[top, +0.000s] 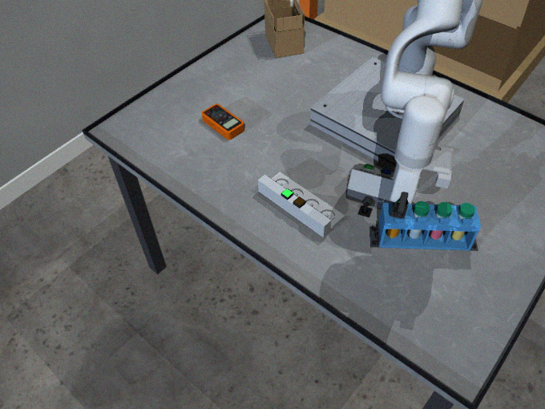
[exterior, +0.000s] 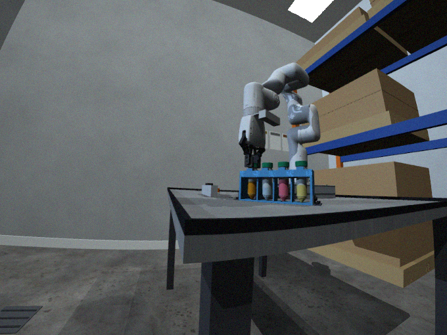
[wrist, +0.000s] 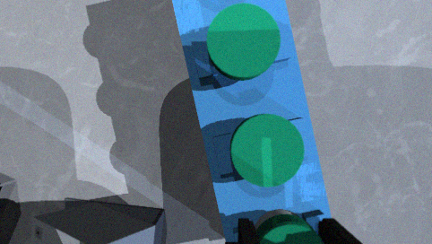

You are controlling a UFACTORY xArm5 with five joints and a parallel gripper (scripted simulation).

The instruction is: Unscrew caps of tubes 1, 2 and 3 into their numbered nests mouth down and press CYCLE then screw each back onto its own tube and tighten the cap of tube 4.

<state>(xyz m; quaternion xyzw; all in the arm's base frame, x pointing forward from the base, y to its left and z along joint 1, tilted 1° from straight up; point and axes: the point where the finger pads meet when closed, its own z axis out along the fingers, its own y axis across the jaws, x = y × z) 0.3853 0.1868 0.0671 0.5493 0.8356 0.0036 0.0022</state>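
Right now my hand is 30 mm past the threaded neck, 40 mm to the right of it and 10 mm above it. From my hand the other things lie so: green key 110 mm behind, 140 mm to the right, 60 mm below; then blue key 120 mm behind, 100 mm to the right, 60 mm below; then key housing 100 mm behind, 120 mm to the right, 70 mm below.
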